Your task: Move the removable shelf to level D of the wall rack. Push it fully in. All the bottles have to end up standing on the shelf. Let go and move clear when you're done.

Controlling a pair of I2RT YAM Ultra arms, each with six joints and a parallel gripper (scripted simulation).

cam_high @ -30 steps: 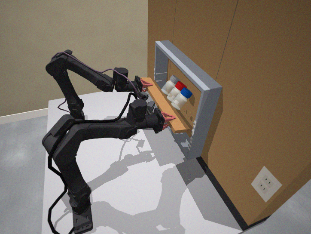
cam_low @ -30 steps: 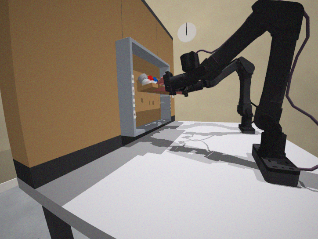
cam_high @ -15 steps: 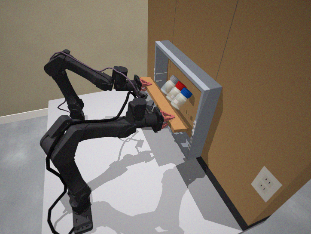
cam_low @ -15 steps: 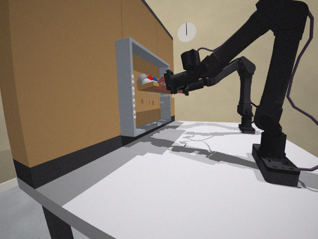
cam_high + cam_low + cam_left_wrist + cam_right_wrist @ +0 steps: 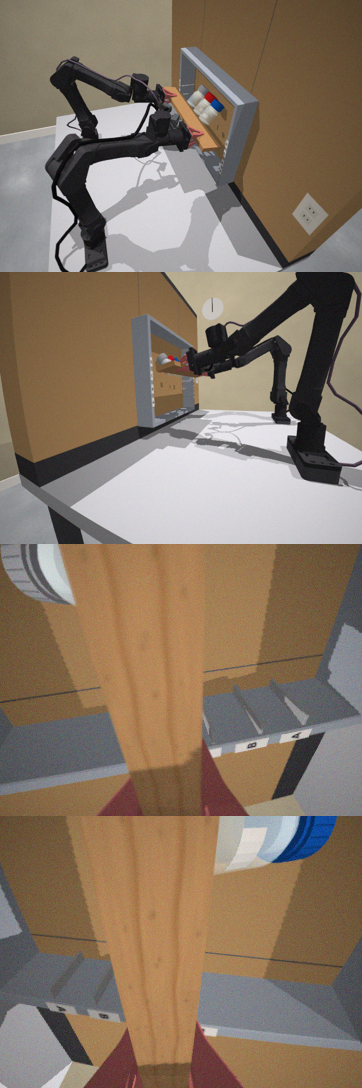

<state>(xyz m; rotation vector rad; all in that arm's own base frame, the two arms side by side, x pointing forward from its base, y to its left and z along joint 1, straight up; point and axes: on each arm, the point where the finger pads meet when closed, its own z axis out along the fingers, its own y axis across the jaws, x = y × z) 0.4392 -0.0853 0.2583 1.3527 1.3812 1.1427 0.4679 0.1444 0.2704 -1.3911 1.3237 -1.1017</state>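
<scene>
The grey-capped bottle is 90 mm ahead of my left hand, 80 mm to the right of it and 30 mm above it. Round my left hand: wooden shelf (10 mm ahead, 150 mm to the right); then grey wall rack (110 mm ahead, 140 mm to the right, 20 mm below); then red-capped bottle (90 mm ahead, 150 mm to the right, 30 mm above).
The blue-capped bottle is 90 mm to the left of my right hand, 80 mm ahead of it and 30 mm above it. The rest, counted from my right hand: wooden shelf 150 mm to the left, 10 mm behind; then grey wall rack 150 mm to the left, 90 mm ahead, 20 mm below; then red-capped bottle 150 mm to the left, 70 mm ahead, 30 mm above.
</scene>
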